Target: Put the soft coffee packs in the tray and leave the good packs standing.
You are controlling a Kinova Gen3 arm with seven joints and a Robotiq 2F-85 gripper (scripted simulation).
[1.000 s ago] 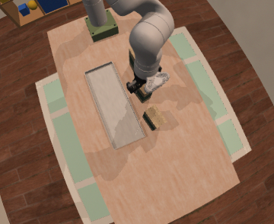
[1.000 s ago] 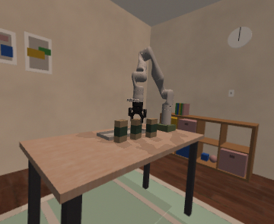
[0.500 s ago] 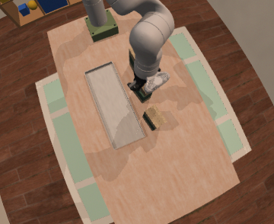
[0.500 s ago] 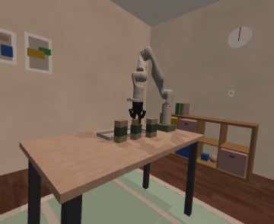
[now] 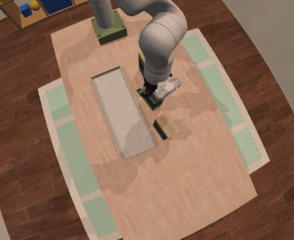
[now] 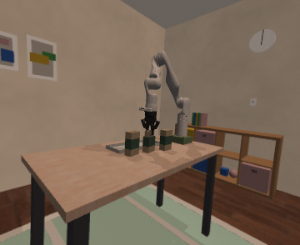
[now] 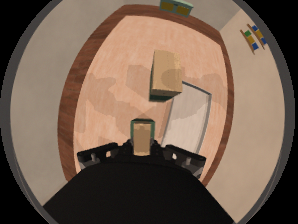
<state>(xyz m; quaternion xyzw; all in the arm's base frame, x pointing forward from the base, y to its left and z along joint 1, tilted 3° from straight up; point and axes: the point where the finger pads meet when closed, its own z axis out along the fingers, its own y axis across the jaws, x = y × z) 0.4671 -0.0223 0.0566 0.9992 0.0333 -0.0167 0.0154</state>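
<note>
The long grey tray lies 14 cm to the right of my hand, 12 cm below it and 3 cm behind it.
</note>
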